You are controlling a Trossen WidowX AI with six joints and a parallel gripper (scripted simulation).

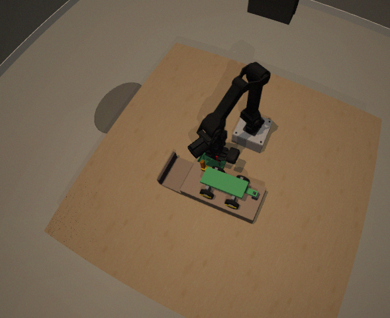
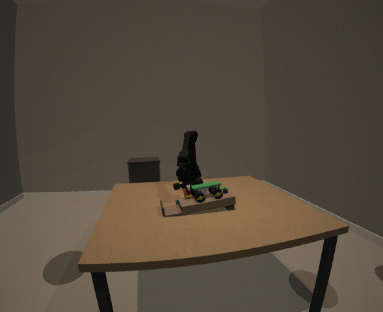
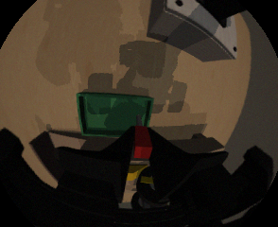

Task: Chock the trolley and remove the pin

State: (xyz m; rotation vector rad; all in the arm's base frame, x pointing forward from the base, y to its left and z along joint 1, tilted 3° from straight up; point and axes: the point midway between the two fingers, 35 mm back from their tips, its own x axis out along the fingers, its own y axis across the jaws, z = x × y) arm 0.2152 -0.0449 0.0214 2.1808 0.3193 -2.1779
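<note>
Right now my gripper tip is 10 mm short of the green tray, 30 mm to the left of it and 60 mm above it. Also, from my gripper tip: red-headed stop pin: right at my gripper tip; then ramp: 110 mm ahead, 90 mm to the left, 10 mm below; then yellow chock: 70 mm ahead, 10 mm to the right, 30 mm above.
</note>
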